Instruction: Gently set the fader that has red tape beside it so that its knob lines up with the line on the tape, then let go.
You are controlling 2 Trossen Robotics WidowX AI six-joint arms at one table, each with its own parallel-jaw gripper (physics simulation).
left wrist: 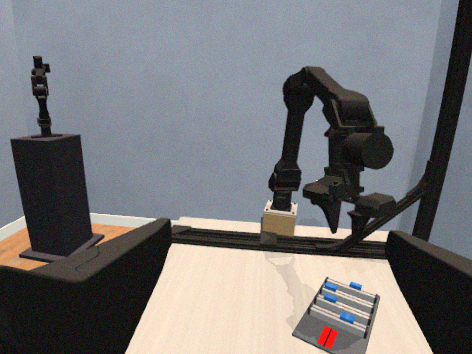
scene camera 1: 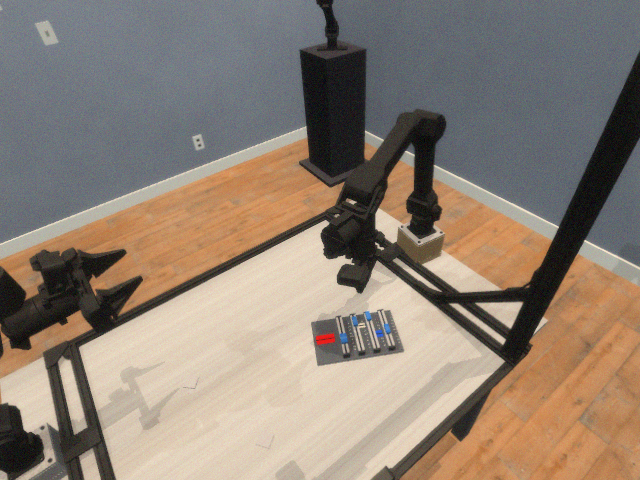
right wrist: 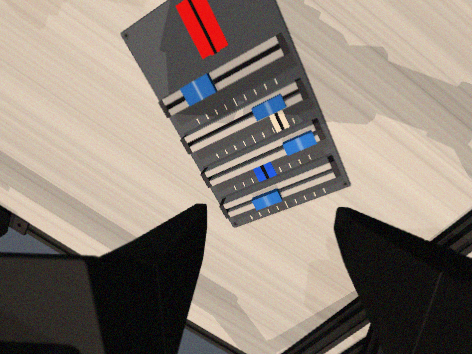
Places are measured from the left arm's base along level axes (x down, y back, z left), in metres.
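Pixels of known places: left gripper, fingertip midpoint: (left wrist: 278,235) (scene camera 1: 133,263); right gripper, fingertip midpoint: (left wrist: 344,237) (right wrist: 270,216); left arm's base, origin of the base link: (scene camera 1: 24,457); right arm's base, origin of the base link: (left wrist: 281,206) (scene camera 1: 421,229).
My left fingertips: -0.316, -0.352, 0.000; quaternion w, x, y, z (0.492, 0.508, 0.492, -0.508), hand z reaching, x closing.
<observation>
For each thing: its top centre in the pictures, then the offset to it from my left fingertips, as dx, dy, dz. "*": a spot on its surface instead. Level surfaces: height alone.
- fader board, its level: dx +0.373
- Red tape, surface spot: (right wrist: 202,30) (left wrist: 329,336) (scene camera 1: 326,339) * +0.373, -0.308, -0.156
- fader's blue knob, middle of its top: (right wrist: 197,90) (left wrist: 347,316) (scene camera 1: 343,337) +0.346, -0.332, -0.194
- White tape, surface spot: (right wrist: 279,121) * +0.372, -0.405, -0.184
- blue tape, surface spot: (right wrist: 265,171) * +0.372, -0.422, -0.232
The fader board (scene camera 1: 325,356) (left wrist: 307,327) (right wrist: 145,50) lies on the table. Red tape (scene camera 1: 325,338) (left wrist: 328,337) (right wrist: 202,30) with a black line is beside its outermost fader. That fader's blue knob (scene camera 1: 343,337) (left wrist: 347,317) (right wrist: 198,90) sits off the line, toward the track's lower-left end in the right wrist view. My right gripper (left wrist: 344,237) (right wrist: 270,216) is partly open and empty, above the table beyond the board's end away from the tape. My left gripper (scene camera 1: 133,265) is wide open and empty, far from the board.
Three other faders have blue knobs (right wrist: 269,107) (right wrist: 300,143) (right wrist: 267,200). White tape (right wrist: 279,121) and blue tape (right wrist: 265,171) lie between tracks. A black frame rail (scene camera 1: 206,276) edges the table, and a black post (scene camera 1: 573,206) rises at the right.
</observation>
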